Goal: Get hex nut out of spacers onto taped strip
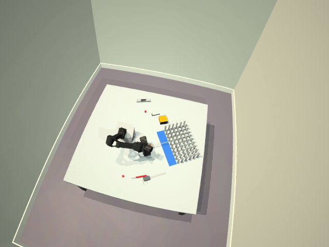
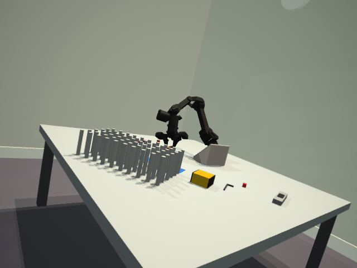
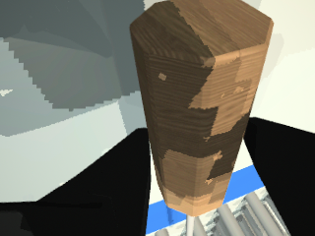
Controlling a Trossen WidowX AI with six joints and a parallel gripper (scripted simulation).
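Right now my gripper tip is 17 cm short of the blue taped strip, 7 cm to the right of it and 4 cm above it. The rest, counted from my gripper tip: wooden-handled pick tool (9 cm ahead, 6 cm to the left, 1 cm below); red-handled tool (1 cm behind, 32 cm to the right, 3 cm below); hex nut (29 cm ahead, 21 cm to the left, 4 cm below).
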